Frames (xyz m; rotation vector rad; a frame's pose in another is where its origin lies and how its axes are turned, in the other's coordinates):
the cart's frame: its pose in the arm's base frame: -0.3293 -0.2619 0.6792 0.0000 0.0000 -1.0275
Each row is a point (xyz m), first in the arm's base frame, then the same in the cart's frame.
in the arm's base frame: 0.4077 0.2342 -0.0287
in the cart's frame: -0.0437 0.8873 -0.7079
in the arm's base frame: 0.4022 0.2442 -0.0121
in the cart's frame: -0.0551 0.8878 -0.6913
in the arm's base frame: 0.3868 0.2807 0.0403
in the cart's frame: -0.0943 0.8935 -0.6389
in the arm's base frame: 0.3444 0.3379 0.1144
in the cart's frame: -0.1652 0.8868 -0.5648
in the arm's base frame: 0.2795 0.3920 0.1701
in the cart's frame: -0.2450 0.8592 -0.5091
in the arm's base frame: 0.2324 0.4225 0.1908
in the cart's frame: -0.2955 0.8346 -0.4884
